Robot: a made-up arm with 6 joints.
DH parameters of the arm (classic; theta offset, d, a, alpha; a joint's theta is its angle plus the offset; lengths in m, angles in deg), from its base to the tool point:
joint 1: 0 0.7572 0.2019 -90
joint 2: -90 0 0.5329 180
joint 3: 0 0 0.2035 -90
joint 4: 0 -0.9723 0 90
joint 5: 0 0 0 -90
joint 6: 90 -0.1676 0 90
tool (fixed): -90 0 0 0
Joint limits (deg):
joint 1: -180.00..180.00
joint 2: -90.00..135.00
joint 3: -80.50..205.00
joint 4: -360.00..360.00
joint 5: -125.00..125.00
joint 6: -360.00..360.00
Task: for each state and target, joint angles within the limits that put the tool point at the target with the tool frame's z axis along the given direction. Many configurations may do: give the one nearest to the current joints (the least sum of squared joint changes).
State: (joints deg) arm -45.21 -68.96 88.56 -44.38 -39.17 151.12
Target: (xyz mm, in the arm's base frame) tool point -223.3 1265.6 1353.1 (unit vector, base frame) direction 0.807 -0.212 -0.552
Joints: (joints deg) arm -75.02 -66.91 85.69 -50.95 -58.95 136.44
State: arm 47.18 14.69 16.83 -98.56 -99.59 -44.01
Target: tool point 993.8 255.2 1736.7 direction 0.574 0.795 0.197
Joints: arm 9.49 0.62 9.92 -140.20 -125.00 -28.52
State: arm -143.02 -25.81 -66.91 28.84 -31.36 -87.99
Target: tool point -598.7 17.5 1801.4 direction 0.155 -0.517 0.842
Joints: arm -174.20 -57.81 -25.22 77.81 -28.41 -39.43
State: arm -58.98 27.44 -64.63 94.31 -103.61 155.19
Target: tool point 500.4 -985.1 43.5 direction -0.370 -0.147 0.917
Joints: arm -55.79 60.08 -20.73 115.52 -67.69 173.55
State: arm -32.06 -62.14 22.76 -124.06 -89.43 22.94
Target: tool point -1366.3 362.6 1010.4 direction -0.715 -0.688 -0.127
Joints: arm -10.89 -90.00 61.03 -134.94 -55.69 57.90
